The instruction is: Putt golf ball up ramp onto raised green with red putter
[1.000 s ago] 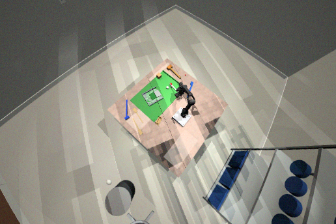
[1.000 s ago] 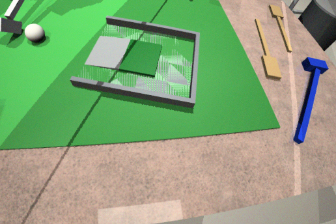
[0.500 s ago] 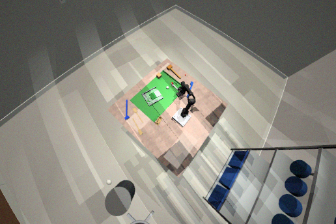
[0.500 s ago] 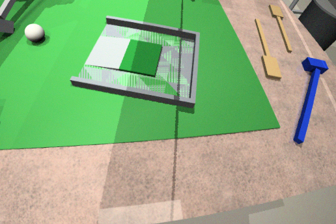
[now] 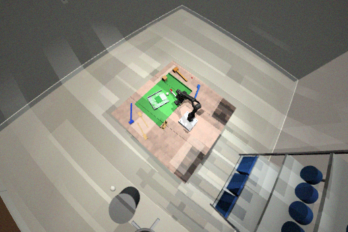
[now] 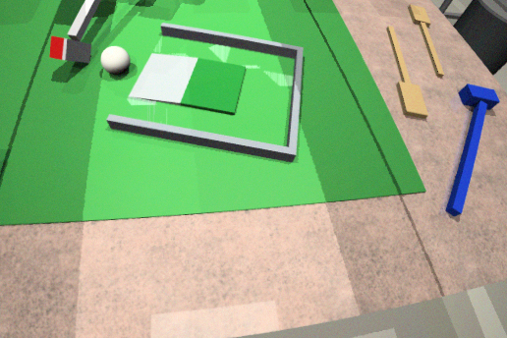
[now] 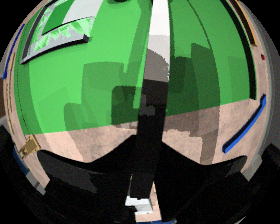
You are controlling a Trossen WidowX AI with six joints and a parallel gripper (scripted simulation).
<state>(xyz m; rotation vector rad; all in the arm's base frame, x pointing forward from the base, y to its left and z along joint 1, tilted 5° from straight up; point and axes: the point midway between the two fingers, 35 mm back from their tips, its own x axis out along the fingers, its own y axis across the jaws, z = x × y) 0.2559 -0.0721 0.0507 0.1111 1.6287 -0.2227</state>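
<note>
Right now my gripper tip is 120 mm short of the red putter and 20 mm to the left of it. Also, from my gripper tip: blue putter: 580 mm to the left, 360 mm ahead, 60 mm below; then white golf ball: 230 mm ahead, 50 mm below, 10 mm to the left.
</note>
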